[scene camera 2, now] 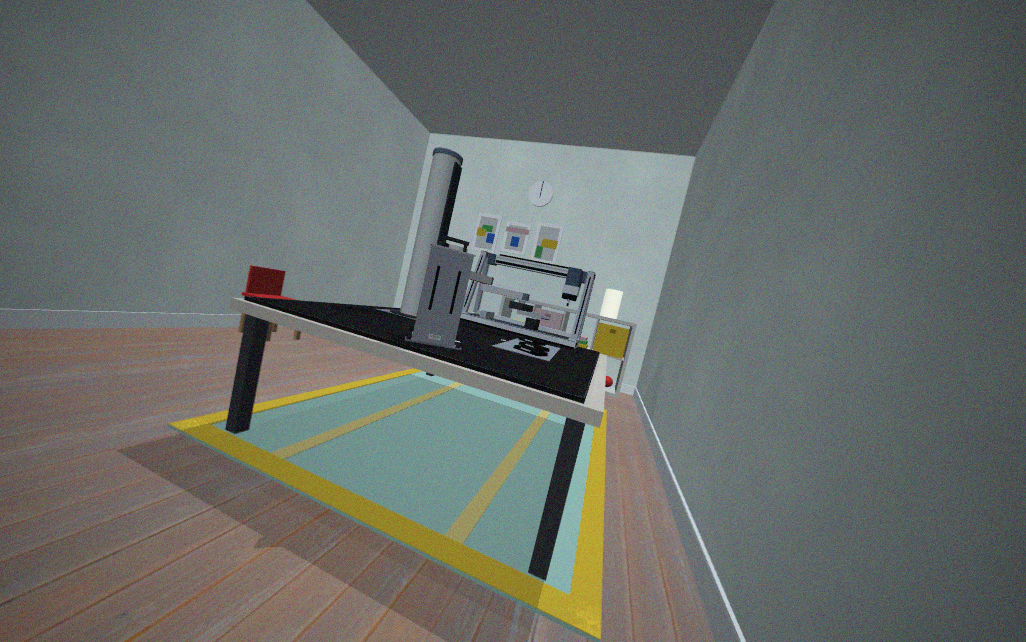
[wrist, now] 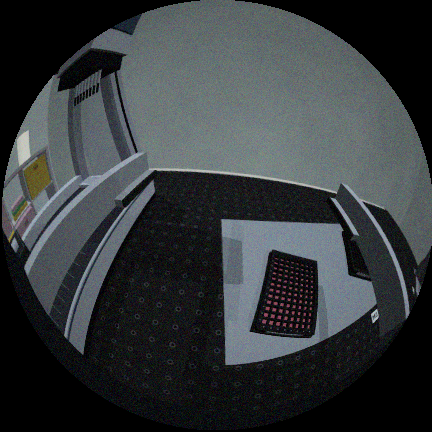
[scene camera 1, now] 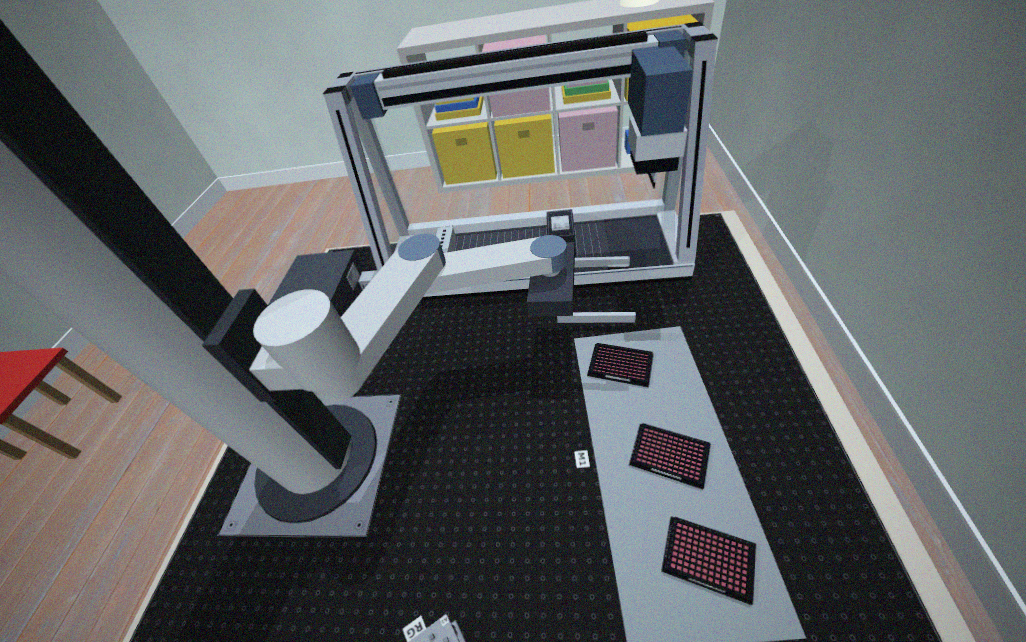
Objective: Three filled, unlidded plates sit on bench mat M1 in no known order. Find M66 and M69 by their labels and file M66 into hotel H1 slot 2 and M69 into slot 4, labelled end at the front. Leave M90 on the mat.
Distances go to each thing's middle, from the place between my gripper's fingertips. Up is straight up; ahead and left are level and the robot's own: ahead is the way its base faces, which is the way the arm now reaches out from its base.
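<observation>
Counted from my gripper: plate M90 (scene camera 1: 682,458), 3 cm ahead, 30 cm to the right, 14 cm below. Bench mat M1 (scene camera 1: 638,504), 2 cm ahead, 29 cm to the right, 15 cm below. Plate M66 (scene camera 1: 720,562), 6 cm ahead, 47 cm to the right, 14 cm below. Plate M69 (scene camera 1: 627,365): my gripper 3 cm past it, 9 cm to the left of it, 14 cm above it.
</observation>
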